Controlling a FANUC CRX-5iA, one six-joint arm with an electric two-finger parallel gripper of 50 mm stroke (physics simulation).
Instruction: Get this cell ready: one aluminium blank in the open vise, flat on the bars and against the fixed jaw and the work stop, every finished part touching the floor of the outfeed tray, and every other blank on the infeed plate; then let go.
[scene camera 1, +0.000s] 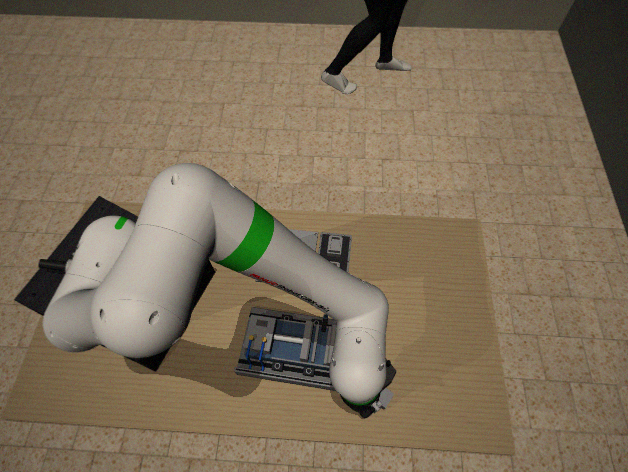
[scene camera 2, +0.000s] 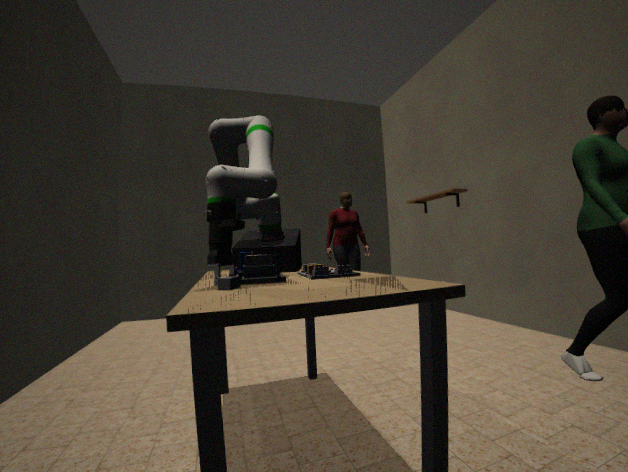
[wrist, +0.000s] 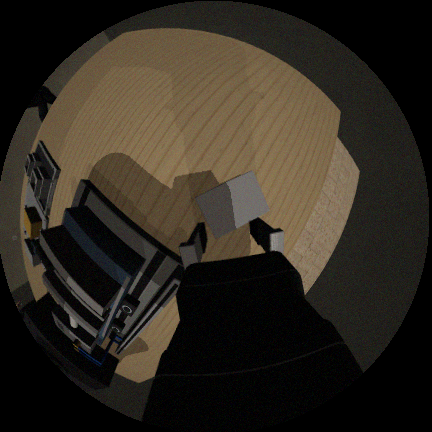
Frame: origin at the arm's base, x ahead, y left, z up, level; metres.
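Seen in the pictures: gripper, fingertip midpoint: (scene camera 2: 224, 285) (wrist: 227, 227); arm's base, link origin: (scene camera 2: 271, 237).
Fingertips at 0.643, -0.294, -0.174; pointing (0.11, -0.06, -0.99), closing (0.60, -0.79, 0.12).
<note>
Offsets run from my fingertips to a thing's top centre, as dx, dy, dz. "spot": to the spot under its first point.
A plain grey block, an aluminium blank by its look {+0.025, +0.012, +0.027} (scene camera 1: 386, 398) (scene camera 2: 228, 282) (wrist: 245, 200), lies on the table beyond the vise's end. My gripper (scene camera 2: 224, 270) (wrist: 227, 227) is open and empty; its fingers are close to the block, which shows just past the fingertips in the wrist view. The vise {-0.195, +0.136, +0.090} (scene camera 1: 306, 342) (scene camera 2: 259, 267) (wrist: 100, 240) stands beside the gripper, with blue showing between its jaws; the arm hides its right end in scene camera 1. A dark tray or plate (scene camera 1: 348, 253) (wrist: 54, 172) holds light pieces, partly hidden by the arm.
A grey plate {-0.231, +0.425, +0.000} (scene camera 1: 308, 235) lies beside the dark one, mostly under the forearm. A yellow-brown piece {-0.191, +0.375, +0.035} (wrist: 33, 222) stands near it. Blue and yellow fittings {spot: -0.277, +0.105, +0.101} (scene camera 1: 262, 350) rise at the vise's left end. The table edge (wrist: 320, 200) is past the block. Two people stand beyond the table.
</note>
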